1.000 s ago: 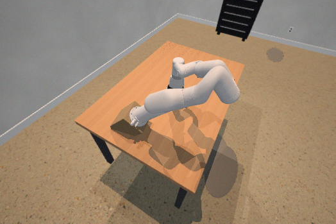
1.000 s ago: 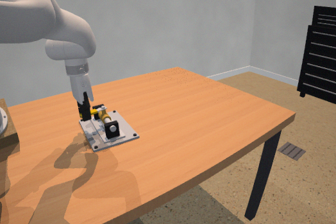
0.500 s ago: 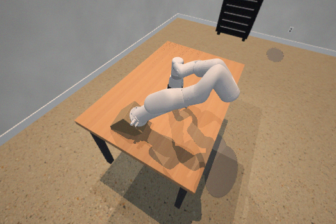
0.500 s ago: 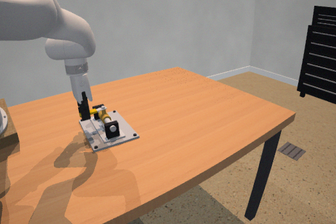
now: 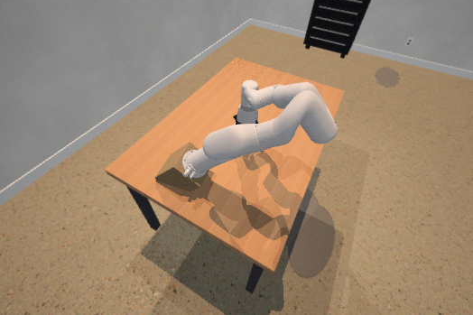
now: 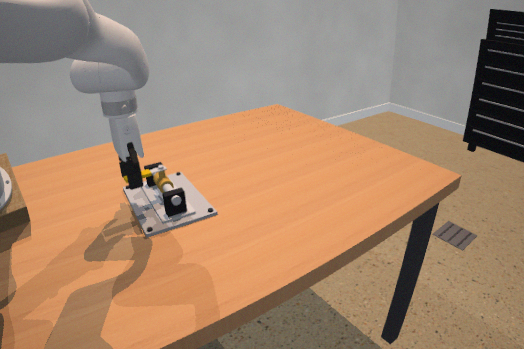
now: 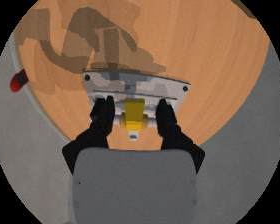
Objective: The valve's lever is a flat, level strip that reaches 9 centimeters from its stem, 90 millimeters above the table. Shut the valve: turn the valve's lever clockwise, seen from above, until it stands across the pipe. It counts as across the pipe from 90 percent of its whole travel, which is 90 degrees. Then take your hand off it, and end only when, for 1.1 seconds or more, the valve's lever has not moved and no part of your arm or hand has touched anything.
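The plate lies 90 mm below my hand, 70 mm ahead of it and 10 mm to the right of it.
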